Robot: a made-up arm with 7 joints.
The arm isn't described. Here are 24 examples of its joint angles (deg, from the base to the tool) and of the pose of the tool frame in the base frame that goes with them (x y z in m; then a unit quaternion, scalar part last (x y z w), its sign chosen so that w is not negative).
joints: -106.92 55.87 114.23 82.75 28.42 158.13 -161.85
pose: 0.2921 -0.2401 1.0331 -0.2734 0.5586 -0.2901 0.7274
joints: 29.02 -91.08 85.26 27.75 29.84 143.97 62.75
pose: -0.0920 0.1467 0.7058 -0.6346 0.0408 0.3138 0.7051
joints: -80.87 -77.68 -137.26 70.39 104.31 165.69 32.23
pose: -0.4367 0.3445 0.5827 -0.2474 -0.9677 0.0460 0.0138
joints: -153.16 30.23 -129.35 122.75 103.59 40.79 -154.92
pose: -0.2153 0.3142 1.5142 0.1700 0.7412 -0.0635 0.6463
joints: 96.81 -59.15 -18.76 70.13 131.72 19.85 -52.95
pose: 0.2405 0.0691 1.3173 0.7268 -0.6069 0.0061 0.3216
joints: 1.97 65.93 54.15 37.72 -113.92 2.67 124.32
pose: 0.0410 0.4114 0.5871 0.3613 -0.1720 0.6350 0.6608
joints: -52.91 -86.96 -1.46 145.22 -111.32 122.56 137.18
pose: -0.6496 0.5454 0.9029 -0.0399 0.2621 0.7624 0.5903
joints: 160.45 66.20 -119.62 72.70 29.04 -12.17 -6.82
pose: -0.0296 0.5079 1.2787 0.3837 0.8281 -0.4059 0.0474
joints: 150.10 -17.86 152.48 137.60 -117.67 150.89 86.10
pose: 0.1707 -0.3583 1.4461 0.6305 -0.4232 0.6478 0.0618
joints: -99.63 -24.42 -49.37 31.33 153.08 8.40 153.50
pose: -0.3145 -0.1622 0.7256 -0.6054 0.1479 -0.1420 0.7691
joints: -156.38 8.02 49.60 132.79 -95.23 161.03 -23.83
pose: -0.2760 -0.1951 1.3600 0.1143 0.3886 -0.6195 0.6724
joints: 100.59 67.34 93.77 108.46 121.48 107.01 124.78
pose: -0.5523 0.3953 1.1505 0.3437 -0.8844 -0.2286 0.2180
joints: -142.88 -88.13 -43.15 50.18 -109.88 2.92 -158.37
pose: -0.1199 0.3267 1.1681 0.6707 0.4080 0.3776 0.4911
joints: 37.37 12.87 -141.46 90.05 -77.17 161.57 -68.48
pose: -0.1710 -0.3117 1.2704 0.4233 0.1992 -0.2474 0.8485
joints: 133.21 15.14 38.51 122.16 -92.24 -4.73 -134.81
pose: -0.5257 0.1085 1.3959 0.6713 0.3074 0.4292 0.5203
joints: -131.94 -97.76 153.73 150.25 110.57 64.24 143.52
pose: 0.6088 0.5493 0.3376 0.1145 0.4917 -0.5024 0.7019
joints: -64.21 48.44 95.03 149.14 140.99 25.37 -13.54
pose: 0.5261 -0.4651 1.3091 0.6732 -0.5766 -0.4624 0.0239
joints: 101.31 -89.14 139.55 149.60 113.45 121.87 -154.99
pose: 0.1320 -0.7782 0.5193 -0.3922 -0.6626 0.6191 0.1546
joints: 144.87 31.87 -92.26 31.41 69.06 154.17 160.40
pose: 0.0908 0.2258 0.7695 -0.6271 0.6292 -0.1591 0.4307
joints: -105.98 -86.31 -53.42 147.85 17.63 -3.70 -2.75
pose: 0.0703 0.9038 0.8214 0.7130 -0.1947 0.0544 0.6714
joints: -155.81 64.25 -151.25 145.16 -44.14 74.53 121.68
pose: -0.5699 -0.2125 1.4385 0.3232 -0.8491 -0.3188 0.2702
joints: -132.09 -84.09 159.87 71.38 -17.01 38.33 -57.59
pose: 0.4033 0.0743 0.1965 0.2438 0.2995 0.9207 0.0564
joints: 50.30 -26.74 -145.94 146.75 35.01 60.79 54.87
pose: -0.3039 -0.6463 1.3741 -0.3465 -0.5606 -0.6183 0.4282
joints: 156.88 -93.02 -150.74 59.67 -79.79 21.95 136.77
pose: 0.3114 0.2142 0.1737 -0.0087 0.1421 0.0633 0.9878
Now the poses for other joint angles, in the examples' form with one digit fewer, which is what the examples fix.
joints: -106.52 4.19 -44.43 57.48 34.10 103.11 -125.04
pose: -0.377 -0.195 0.812 -0.325 -0.550 0.216 0.738
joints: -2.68 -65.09 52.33 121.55 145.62 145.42 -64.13
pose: -0.607 0.239 1.129 -0.524 -0.003 -0.486 0.700
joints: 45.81 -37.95 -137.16 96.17 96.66 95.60 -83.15
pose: -0.105 -0.732 0.929 -0.401 -0.865 0.046 0.296
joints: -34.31 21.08 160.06 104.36 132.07 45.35 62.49
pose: -0.171 0.362 1.489 0.662 0.604 0.235 0.376
